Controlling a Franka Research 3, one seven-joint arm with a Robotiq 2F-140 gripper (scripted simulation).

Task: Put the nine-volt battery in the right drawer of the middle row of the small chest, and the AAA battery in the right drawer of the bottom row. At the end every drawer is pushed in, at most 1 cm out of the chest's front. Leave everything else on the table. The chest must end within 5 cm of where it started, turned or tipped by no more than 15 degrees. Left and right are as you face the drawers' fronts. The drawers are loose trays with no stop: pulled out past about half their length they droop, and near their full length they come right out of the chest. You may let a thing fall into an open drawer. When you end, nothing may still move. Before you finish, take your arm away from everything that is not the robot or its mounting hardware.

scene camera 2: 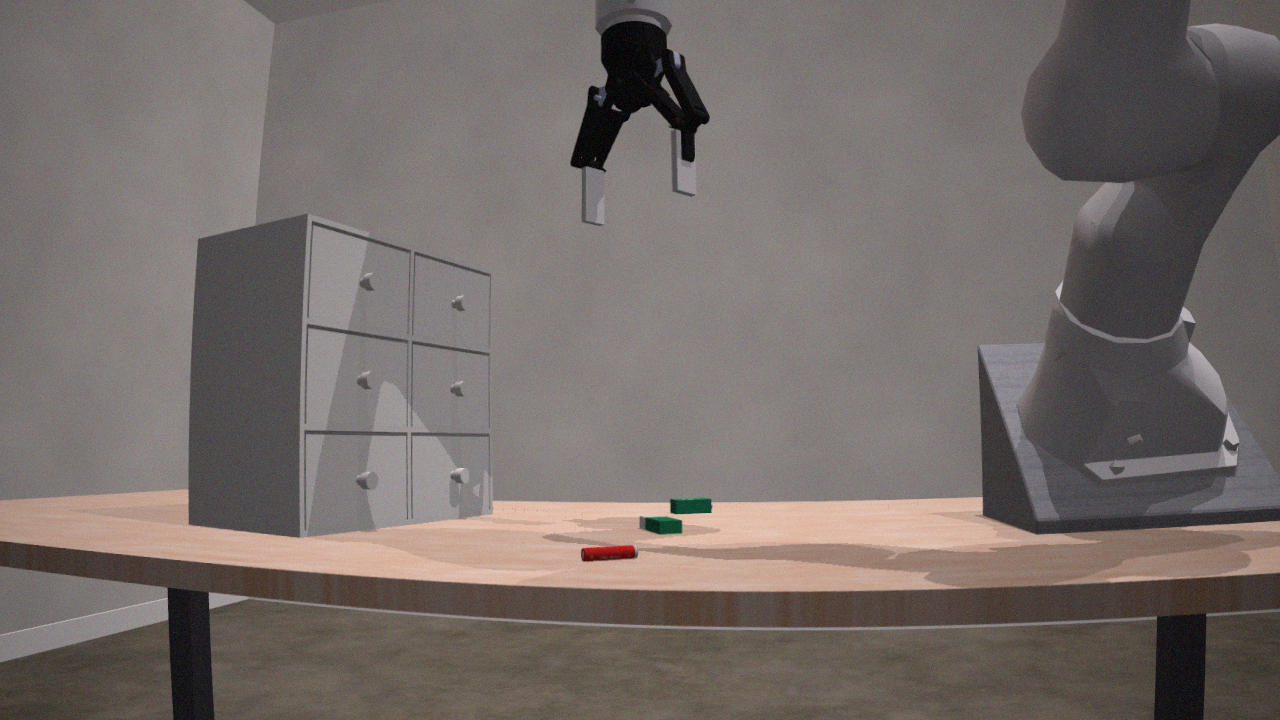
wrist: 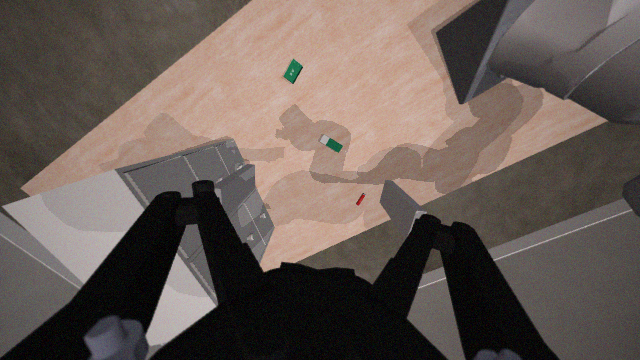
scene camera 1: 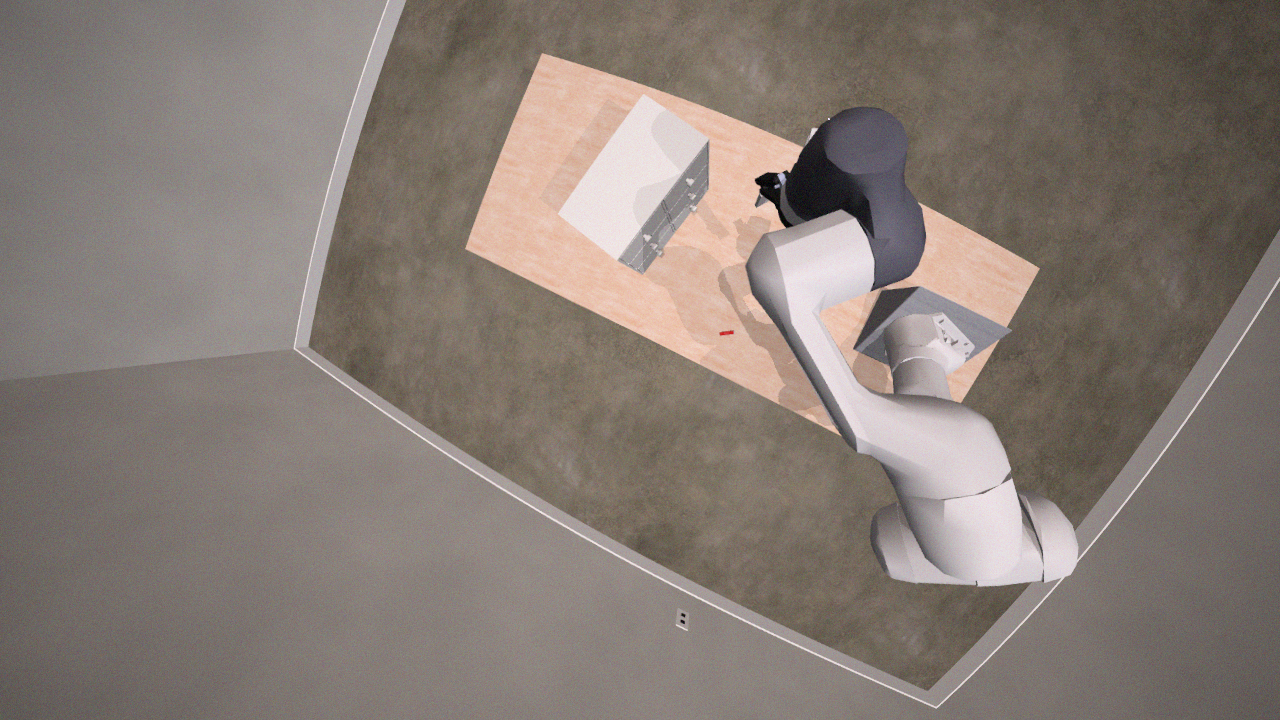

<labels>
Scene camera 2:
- gripper: 636, 209
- red AAA battery: 629, 551
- drawer: 441, 379
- chest: 247, 385
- drawer: 440, 465
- drawer: 333, 498
</labels>
